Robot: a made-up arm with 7 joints.
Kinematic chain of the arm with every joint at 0, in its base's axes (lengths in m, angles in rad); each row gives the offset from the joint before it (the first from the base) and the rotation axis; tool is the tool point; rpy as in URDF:
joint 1: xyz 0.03 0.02 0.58 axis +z
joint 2: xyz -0.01 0 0.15 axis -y
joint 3: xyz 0 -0.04 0.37 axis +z
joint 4: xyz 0 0.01 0.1 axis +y
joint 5: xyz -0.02 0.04 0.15 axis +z
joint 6: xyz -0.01 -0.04 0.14 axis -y
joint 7: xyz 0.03 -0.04 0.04 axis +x
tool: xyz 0.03 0 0 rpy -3.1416 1.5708 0
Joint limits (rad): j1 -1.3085..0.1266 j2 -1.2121..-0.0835 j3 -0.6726..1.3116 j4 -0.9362..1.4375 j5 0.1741..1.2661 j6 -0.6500..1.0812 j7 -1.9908..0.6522
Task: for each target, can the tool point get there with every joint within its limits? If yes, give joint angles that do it. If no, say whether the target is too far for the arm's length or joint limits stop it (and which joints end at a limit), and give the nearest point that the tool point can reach.
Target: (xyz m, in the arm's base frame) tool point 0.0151 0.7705 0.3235
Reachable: no: joint limits stop it (at a limit: joint 1, joint 2, joint 4, joint 5) | nearest point 0.4649 0.3584 0.7319 | short by 0.734 m
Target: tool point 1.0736 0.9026 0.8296
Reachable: no: too far | nearest point 0.6726 0.3338 0.8725 | short by 0.697 m
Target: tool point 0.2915 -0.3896 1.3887
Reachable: yes | joints -0.9685 -0.7620 -0.5033 -0.2824 0.3381 0.8604 0.1438
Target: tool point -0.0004 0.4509 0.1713
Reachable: no: joint limits stop it (at a limit: joint 1, joint 2, joint 4) | nearest point 0.4999 0.2718 0.6410 | short by 0.709 m
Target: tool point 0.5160 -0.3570 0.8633
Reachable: yes | joints -0.3951 -0.8227 -0.4841 1.1657 0.8982 0.0191 -0.5510
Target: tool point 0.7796 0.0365 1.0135
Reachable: yes | joints -0.0383 -1.0526 0.5475 0.3113 0.9415 0.8006 -0.2959
